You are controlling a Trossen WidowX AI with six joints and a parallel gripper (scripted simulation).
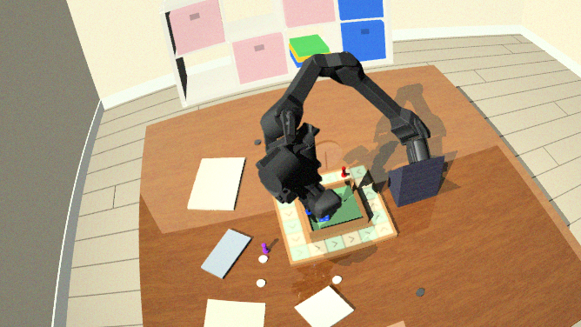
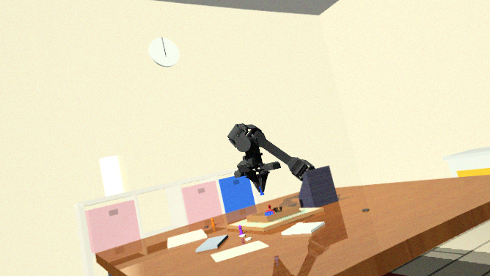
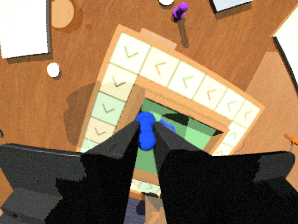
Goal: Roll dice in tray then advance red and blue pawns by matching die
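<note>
Now: gripper tip 12 cm above the green tray, 8 cm past it and 6 cm to the left of it. Also, from my gripper tip: red pawn (17 cm to the right, 16 cm behind, 10 cm below); then purple pawn (12 cm ahead, 11 cm below, 1 cm to the right); then blue pawn (1 cm above).
</note>
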